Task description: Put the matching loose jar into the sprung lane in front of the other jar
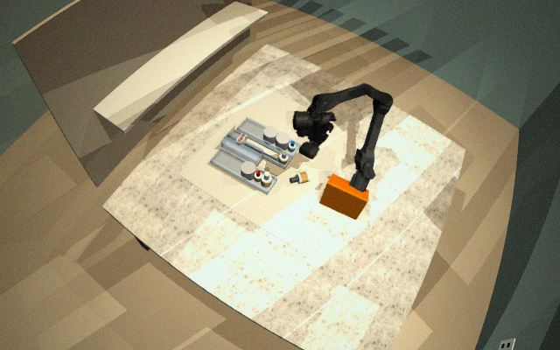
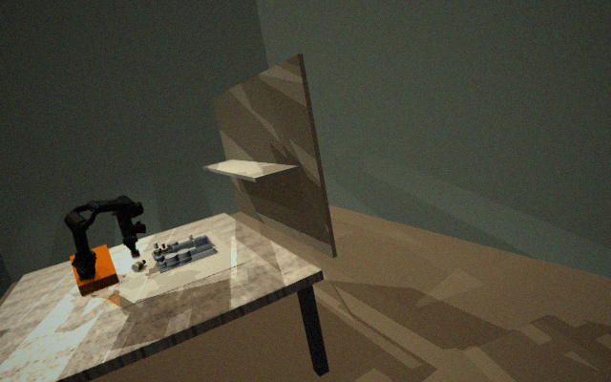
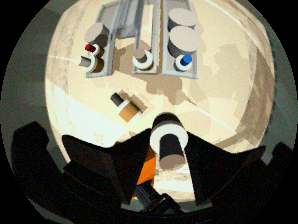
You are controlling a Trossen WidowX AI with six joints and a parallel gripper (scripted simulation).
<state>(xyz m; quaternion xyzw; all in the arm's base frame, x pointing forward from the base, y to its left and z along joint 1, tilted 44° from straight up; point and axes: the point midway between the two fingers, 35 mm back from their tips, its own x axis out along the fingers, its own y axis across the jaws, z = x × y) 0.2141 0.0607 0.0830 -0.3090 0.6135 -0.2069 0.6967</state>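
Now: gripper tip 180 mm to the right of the pale jar, 90 mm short of it and 70 mm above it. The rest, counted from my gripper tip: grey lane rack: 240 mm ahead, 100 mm to the left, 90 mm below.
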